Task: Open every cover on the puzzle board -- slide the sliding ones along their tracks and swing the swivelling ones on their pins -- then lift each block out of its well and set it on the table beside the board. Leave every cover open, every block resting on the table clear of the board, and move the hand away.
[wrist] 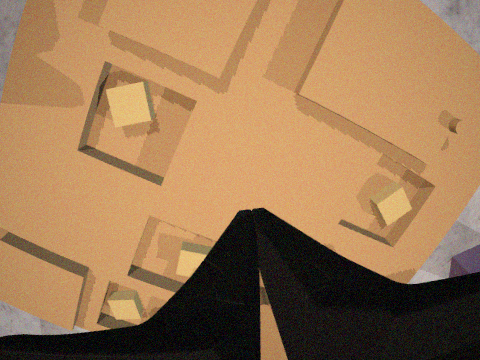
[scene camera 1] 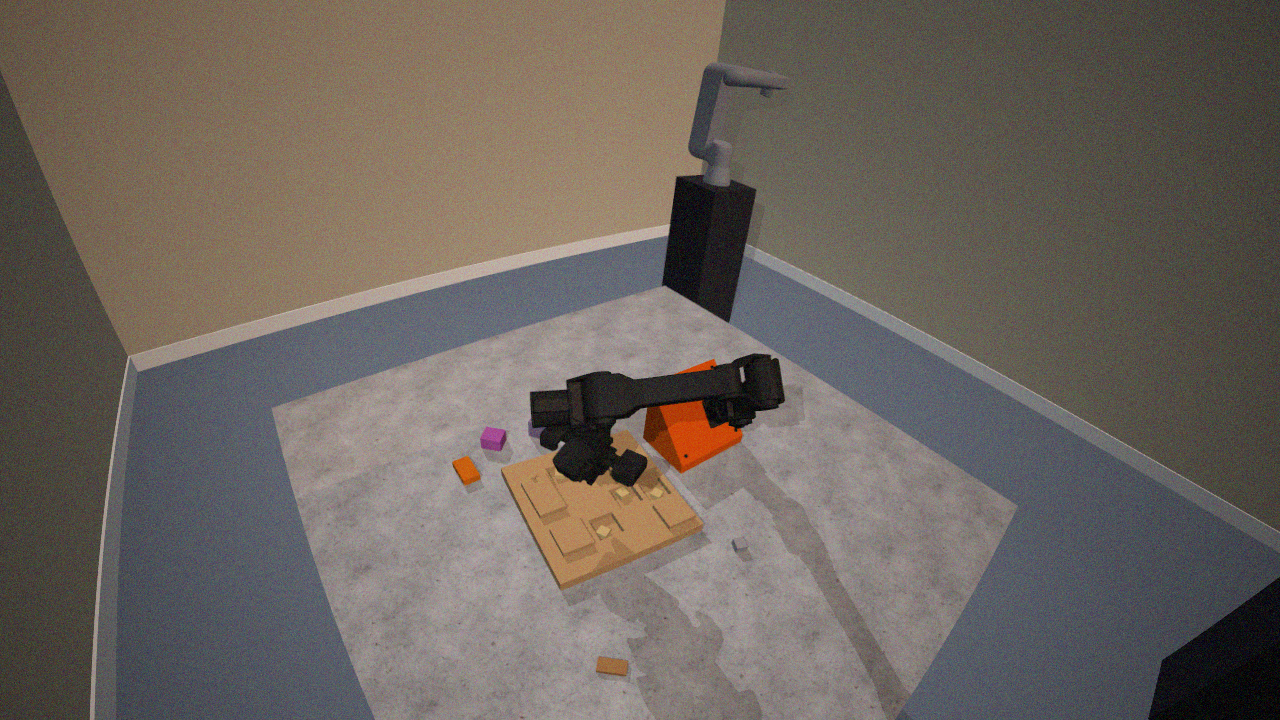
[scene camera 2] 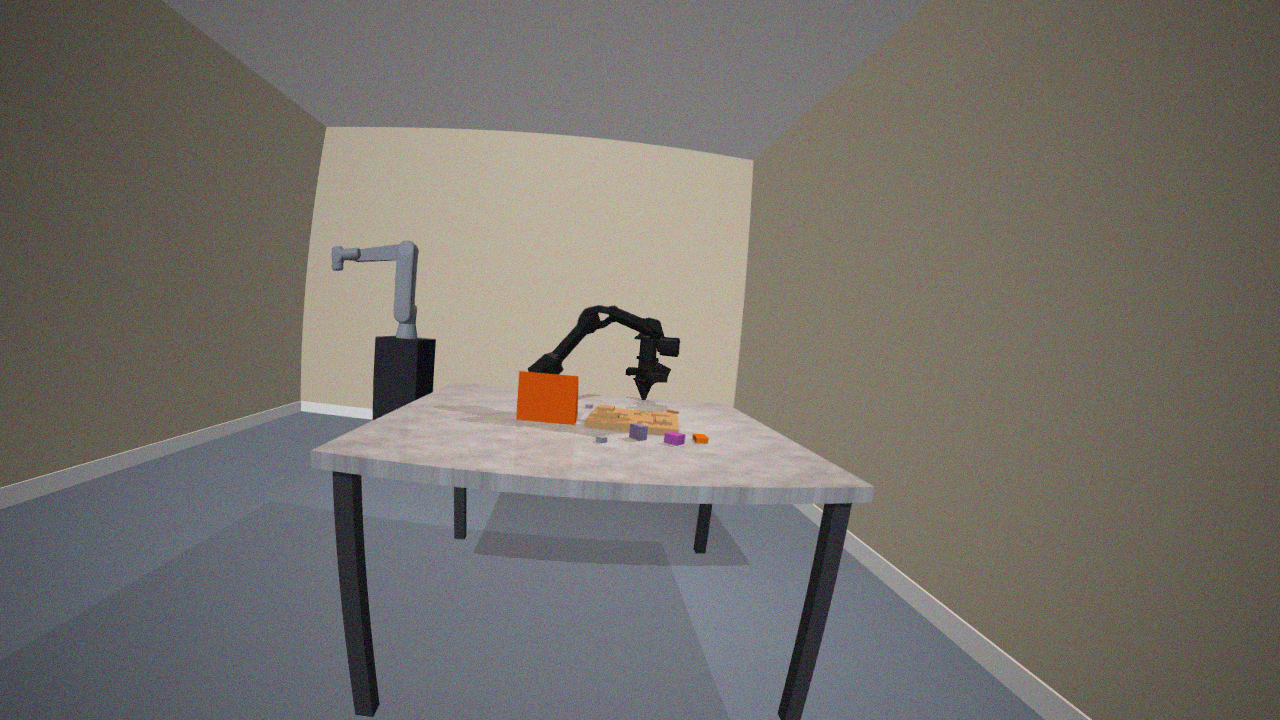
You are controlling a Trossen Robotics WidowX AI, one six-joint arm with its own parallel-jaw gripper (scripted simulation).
Scene:
my gripper: wrist 252, 221; scene camera 1 590, 483; scene camera 2 643, 399
same spot on wooden puzzle board: [scene camera 1: 636, 530] = [scene camera 2: 628, 411]

